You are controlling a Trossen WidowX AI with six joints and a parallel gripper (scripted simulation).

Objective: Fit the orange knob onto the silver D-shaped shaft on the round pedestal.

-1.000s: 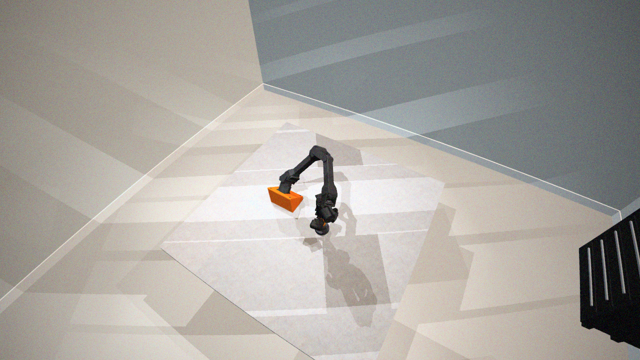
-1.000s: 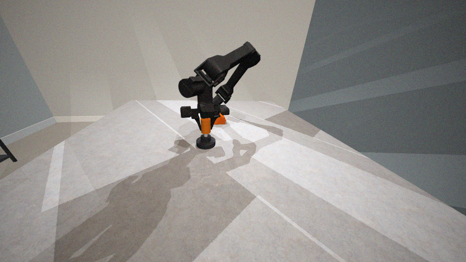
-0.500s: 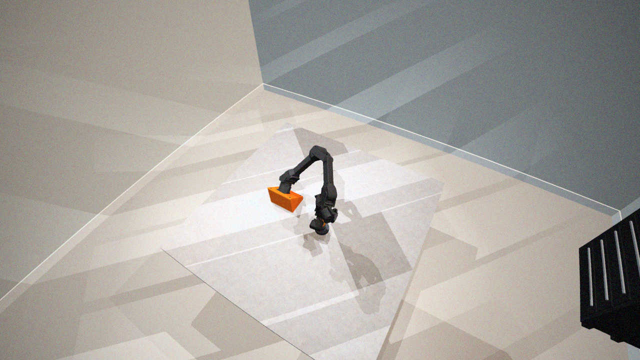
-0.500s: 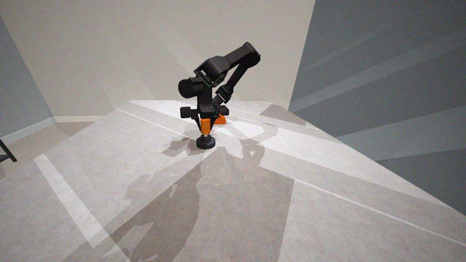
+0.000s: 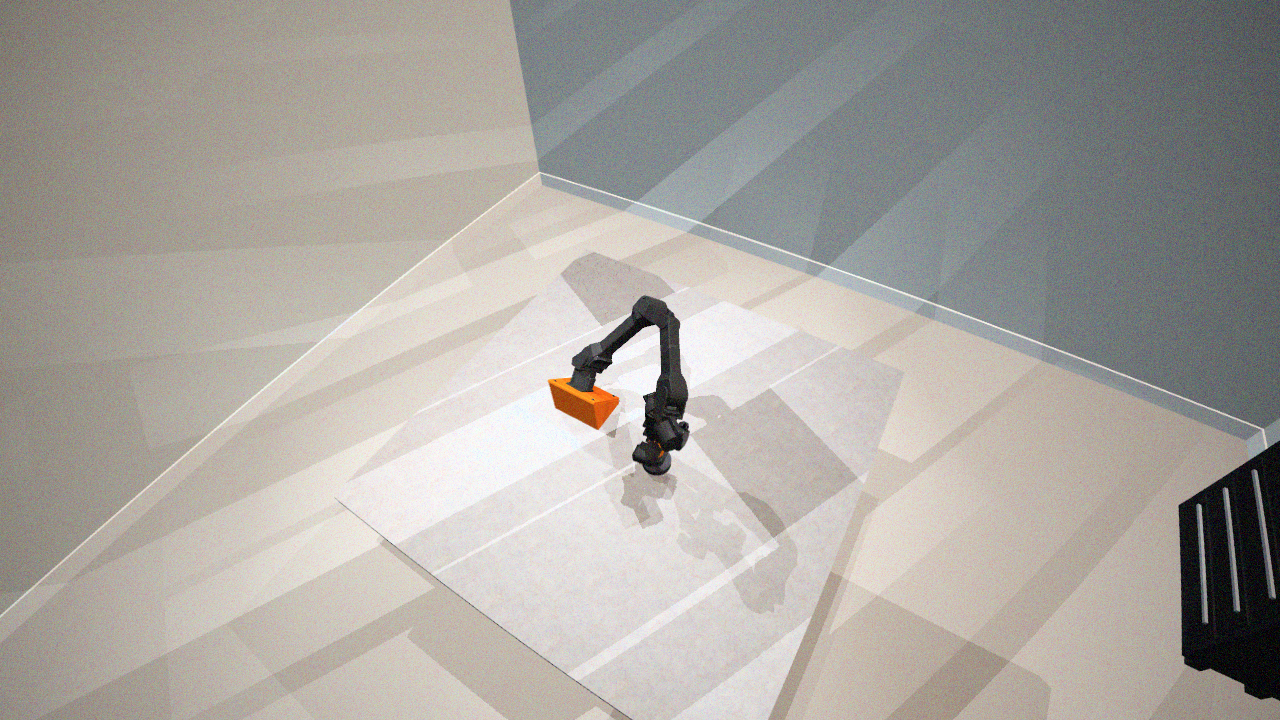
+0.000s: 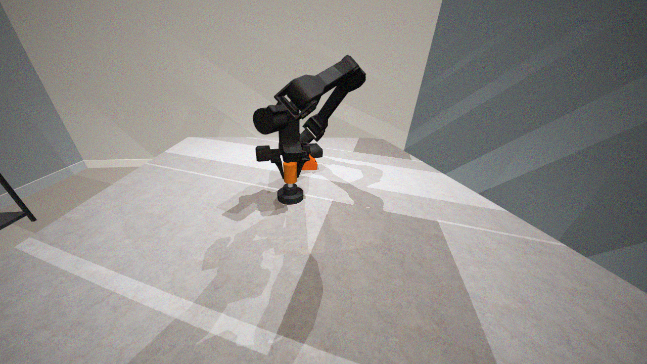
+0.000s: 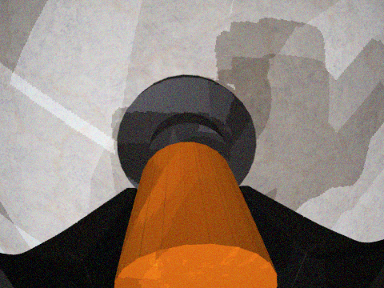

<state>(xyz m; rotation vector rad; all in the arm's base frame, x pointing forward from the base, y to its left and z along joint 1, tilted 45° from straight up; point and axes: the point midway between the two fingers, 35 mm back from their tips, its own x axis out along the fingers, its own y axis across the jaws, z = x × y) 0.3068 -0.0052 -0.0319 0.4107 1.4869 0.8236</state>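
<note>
Right now my gripper tip is 3 cm below the orange knob. From my gripper tip the other things lie so: round dark pedestal 4 cm below.
</note>
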